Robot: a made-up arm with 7 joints.
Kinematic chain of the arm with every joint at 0, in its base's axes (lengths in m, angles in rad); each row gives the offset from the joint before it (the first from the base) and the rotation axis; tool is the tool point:
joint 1: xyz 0 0.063 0 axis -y
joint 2: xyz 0 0.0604 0 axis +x
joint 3: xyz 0 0 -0.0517 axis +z
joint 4: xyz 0 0 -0.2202 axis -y
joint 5: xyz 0 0 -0.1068 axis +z
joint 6: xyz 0 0 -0.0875 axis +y
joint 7: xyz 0 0 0 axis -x
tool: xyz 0 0 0
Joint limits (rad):
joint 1: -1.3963..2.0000
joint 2: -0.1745..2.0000
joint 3: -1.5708..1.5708
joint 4: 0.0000..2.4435
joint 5: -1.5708..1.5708
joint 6: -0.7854..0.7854
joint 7: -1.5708..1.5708
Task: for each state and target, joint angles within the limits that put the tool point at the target. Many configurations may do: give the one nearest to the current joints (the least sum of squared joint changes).
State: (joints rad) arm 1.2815 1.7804 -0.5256 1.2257 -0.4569 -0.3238 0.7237
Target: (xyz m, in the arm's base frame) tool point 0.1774 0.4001 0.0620
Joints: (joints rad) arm 1.0585 1.6052 -0.7588 1.5689 -0.4569 -0.3238 0.7237
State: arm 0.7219 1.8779 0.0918 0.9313 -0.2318 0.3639 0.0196
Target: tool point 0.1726 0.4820 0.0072
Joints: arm 0.3348 1.5846 -0.3202 1.1124 -0.2318 0.3639 0.0196
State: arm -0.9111 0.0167 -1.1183 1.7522 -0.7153 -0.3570 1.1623
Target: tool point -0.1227 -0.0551 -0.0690
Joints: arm -1.1900 -0.1303 -1.4551 2.1747 -0.7153 -0.3570 1.1623
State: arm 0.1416 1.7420 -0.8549 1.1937 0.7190 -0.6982 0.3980
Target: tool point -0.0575 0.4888 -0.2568
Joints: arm -0.3978 1.1492 -1.0792 0.5314 0.7190 -0.6982 0.3980
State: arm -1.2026 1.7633 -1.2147 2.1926 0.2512 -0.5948 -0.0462
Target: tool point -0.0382 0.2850 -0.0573
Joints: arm -1.1868 2.0000 -1.2554 2.4418 0.2512 -0.5948 -0.0462
